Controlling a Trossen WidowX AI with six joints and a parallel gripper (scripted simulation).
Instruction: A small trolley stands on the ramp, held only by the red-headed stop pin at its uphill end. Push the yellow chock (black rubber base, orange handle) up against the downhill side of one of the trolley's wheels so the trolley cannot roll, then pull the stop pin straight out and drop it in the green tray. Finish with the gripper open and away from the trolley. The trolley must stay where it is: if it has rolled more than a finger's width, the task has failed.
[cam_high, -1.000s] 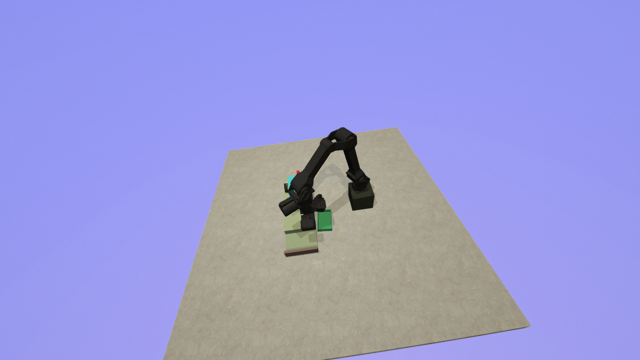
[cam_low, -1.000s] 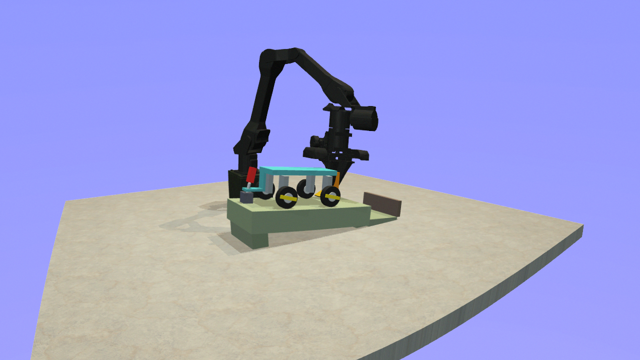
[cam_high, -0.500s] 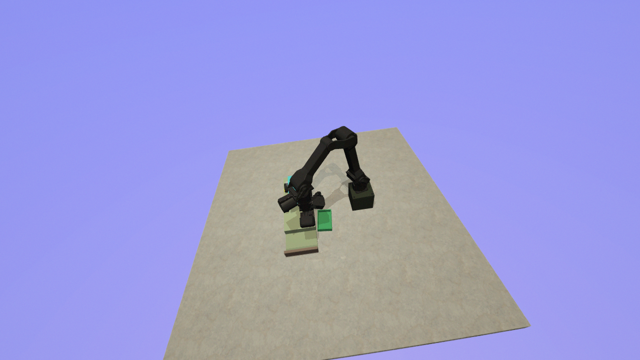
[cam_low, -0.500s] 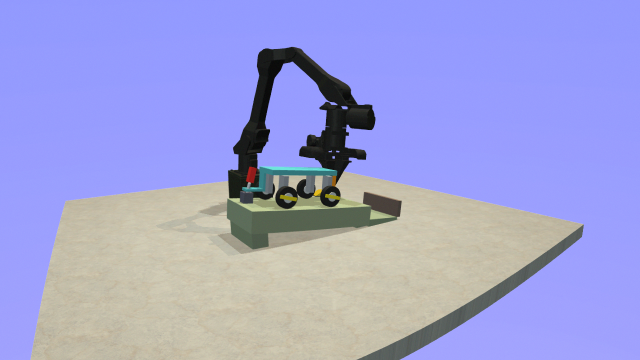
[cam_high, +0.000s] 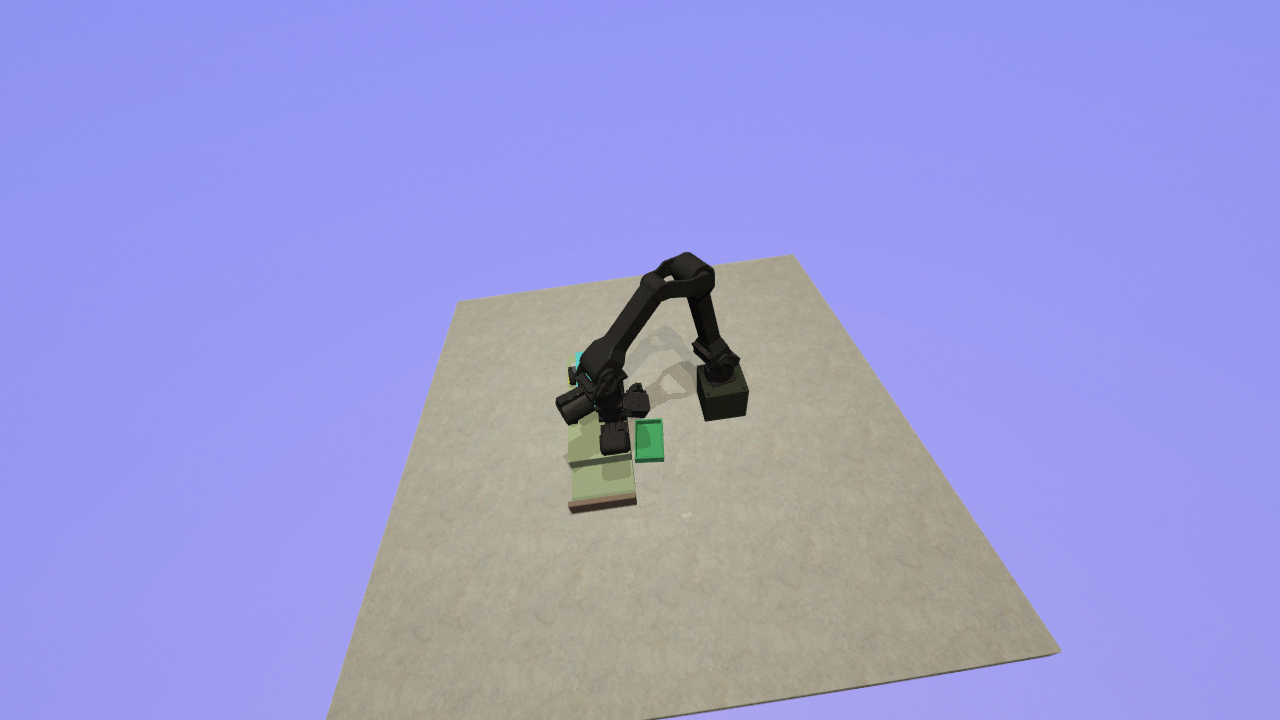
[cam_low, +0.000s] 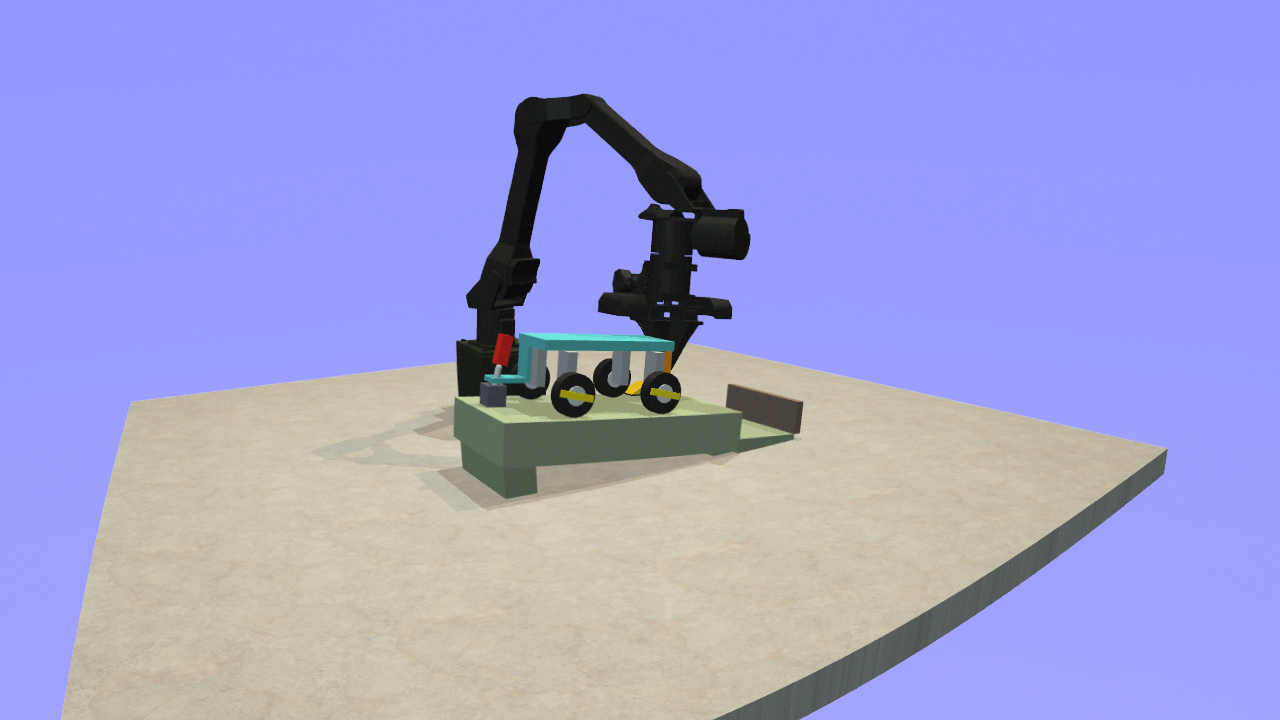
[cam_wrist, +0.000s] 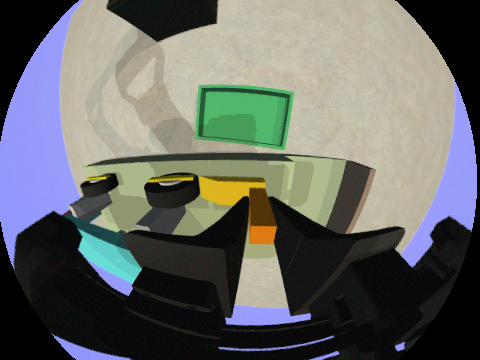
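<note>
Right now the yellow chock is 2 cm to the right of my gripper tip and 1 cm below it. Also, from my gripper tip: trolley: 14 cm to the right, 2 cm ahead, 2 cm above; then green tray: 10 cm below, 8 cm behind, 1 cm to the right; then green ramp: 14 cm to the right, 5 cm below, 2 cm ahead.
</note>
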